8 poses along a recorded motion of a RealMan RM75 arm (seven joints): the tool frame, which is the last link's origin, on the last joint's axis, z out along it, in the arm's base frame.
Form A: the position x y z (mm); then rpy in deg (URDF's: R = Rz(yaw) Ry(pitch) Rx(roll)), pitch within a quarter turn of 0, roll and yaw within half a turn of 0.
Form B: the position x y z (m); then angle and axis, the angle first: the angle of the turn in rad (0 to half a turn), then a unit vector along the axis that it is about. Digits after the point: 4 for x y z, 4 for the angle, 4 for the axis.
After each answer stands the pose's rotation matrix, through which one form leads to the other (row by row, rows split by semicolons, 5 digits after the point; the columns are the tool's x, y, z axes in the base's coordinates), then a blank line. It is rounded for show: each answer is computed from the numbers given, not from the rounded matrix.
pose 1, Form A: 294.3, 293.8, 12.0, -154.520, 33.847, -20.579
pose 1, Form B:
0.2943, 0.2938, 0.0120, 2.6191, -0.9385, 0.2379, 0.2502
0.77753 -0.54163 -0.31951; -0.29193 -0.76091 0.57948; -0.55698 -0.35729 -0.74975

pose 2, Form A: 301.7, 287.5, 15.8, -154.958, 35.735, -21.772
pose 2, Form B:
0.3017, 0.2875, 0.0158, 2.6172, -0.9317, 0.2493, 0.2642
0.75382 -0.56563 -0.33439; -0.30108 -0.74968 0.58935; -0.58404 -0.34359 -0.73542

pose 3, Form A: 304.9, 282.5, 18.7, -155.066, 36.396, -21.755
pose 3, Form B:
0.3049, 0.2825, 0.0187, 2.6177, -0.9299, 0.2498, 0.2700
0.74761 -0.56842 -0.34348; -0.29834 -0.74950 0.59097; -0.59336 -0.33934 -0.72991

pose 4, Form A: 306.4, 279.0, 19.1, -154.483, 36.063, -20.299
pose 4, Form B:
0.3064, 0.2790, 0.0191, 2.6157, -0.9329, 0.2389, 0.2694
0.75817 -0.55092 -0.34881; -0.28044 -0.75844 0.58833; -0.58867 -0.34823 -0.72952

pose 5, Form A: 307.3, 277.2, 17.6, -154.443, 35.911, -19.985
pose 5, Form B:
0.3073, 0.2772, 0.0176, 2.6168, -0.9338, 0.2362, 0.2688
0.76116 -0.54613 -0.34983; -0.27681 -0.76135 0.58628; -0.58653 -0.34941 -0.73068

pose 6, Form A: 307.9, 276.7, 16.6, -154.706, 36.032, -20.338
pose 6, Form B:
0.3079, 0.2767, 0.0166, 2.6192, -0.9330, 0.2386, 0.2694
0.75827 -0.54990 -0.35019; -0.28107 -0.76041 0.58547; -0.58824 -0.34552 -0.73116

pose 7, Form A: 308.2, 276.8, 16.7, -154.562, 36.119, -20.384
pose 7, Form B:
0.3082, 0.2768, 0.0167, 2.6165, -0.9327, 0.2395, 0.2698
0.75721 -0.55188 -0.34937; -0.28136 -0.75831 0.58805; -0.58946 -0.34698 -0.72948

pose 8, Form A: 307.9, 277.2, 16.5, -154.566, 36.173, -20.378
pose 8, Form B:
0.3079, 0.2772, 0.0165, 2.6165, -0.9325, 0.2395, 0.2703
0.75672 -0.55208 -0.35012; -0.28109 -0.75830 0.58820; -0.59023 -0.34669 -0.72900

